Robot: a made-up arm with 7 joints.
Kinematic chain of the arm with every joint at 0, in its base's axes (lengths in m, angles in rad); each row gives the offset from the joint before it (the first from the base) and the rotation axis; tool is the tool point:
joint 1: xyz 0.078 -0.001 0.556 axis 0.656 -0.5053 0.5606
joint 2: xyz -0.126 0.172 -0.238 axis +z
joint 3: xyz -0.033 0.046 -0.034 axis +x
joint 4: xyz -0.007 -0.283 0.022 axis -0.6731 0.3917 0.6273
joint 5: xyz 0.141 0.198 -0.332 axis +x
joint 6: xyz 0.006 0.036 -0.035 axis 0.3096 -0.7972 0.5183
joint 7: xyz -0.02 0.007 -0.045 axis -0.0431 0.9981 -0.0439
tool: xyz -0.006 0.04 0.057
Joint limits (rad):
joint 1: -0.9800..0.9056
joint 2: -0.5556..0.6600
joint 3: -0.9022..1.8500
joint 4: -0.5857..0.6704
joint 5: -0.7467..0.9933
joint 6: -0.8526..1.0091
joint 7: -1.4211..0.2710
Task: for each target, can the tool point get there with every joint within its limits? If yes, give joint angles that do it. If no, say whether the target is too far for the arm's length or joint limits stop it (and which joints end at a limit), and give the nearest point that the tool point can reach.
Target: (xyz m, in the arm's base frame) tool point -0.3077 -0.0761 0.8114
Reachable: no: joint limits stop it (at a limit: joint 1, joint 3, joint 4, joint 5, joint 7) | nearest point -0.4324 -0.1655 0.6477 | short by 0.224 m
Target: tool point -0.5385 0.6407 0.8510
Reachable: no: joint limits stop it (at a limit: joint 1, joint 3, joint 6, joint 7) | nearest point -0.3564 0.5992 0.6082 | short by 0.306 m
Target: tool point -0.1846 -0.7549 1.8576
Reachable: no: too far | nearest point -0.2971 -0.3106 0.6191 | short by 1.321 m
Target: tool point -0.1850 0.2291 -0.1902
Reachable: yes | joints -0.4137 -0.0263 0.7002 0.3808 -0.5665 0.5980 -0.4112
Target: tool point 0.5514 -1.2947 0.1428
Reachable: no: too far | nearest point 0.0896 -0.3820 0.2384 | short by 1.027 m
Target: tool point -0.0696 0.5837 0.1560
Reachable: yes | joints 0.5110 -0.0631 0.7923 0.1454 0.5417 0.3957 -0.9566
